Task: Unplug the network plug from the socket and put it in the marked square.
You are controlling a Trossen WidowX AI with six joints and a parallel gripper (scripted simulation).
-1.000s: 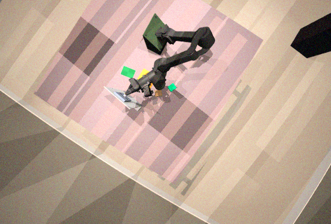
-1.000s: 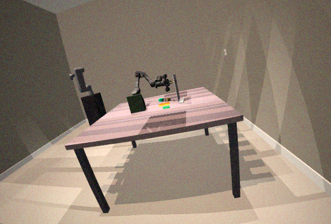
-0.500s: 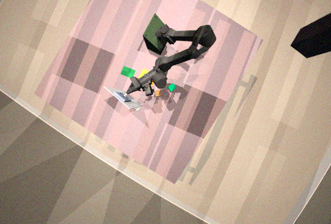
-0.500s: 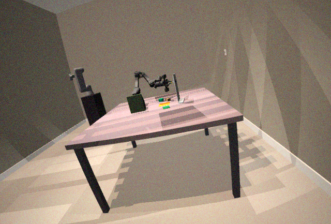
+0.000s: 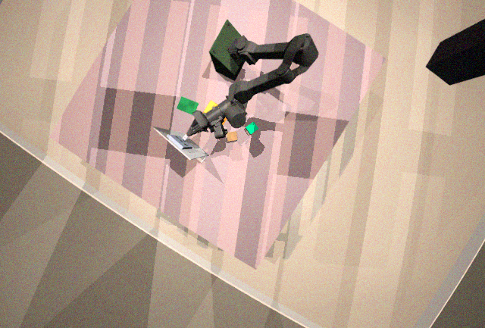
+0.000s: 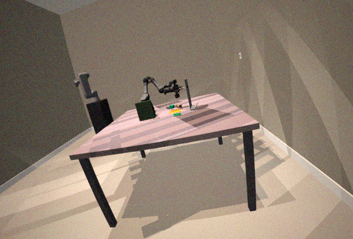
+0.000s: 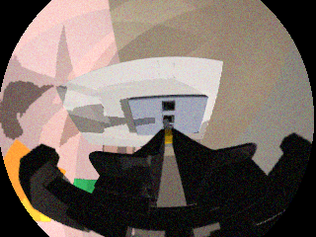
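The orange marked square lies 220 mm below my gripper tip, 130 mm behind it and 10 mm to the right of it. The rest, counted from my gripper tip: network plug: right at my gripper tip; upright grey panel: 80 mm below, 50 mm ahead, 10 mm to the right; tan cube: 210 mm below, 130 mm to the left, 90 mm behind.
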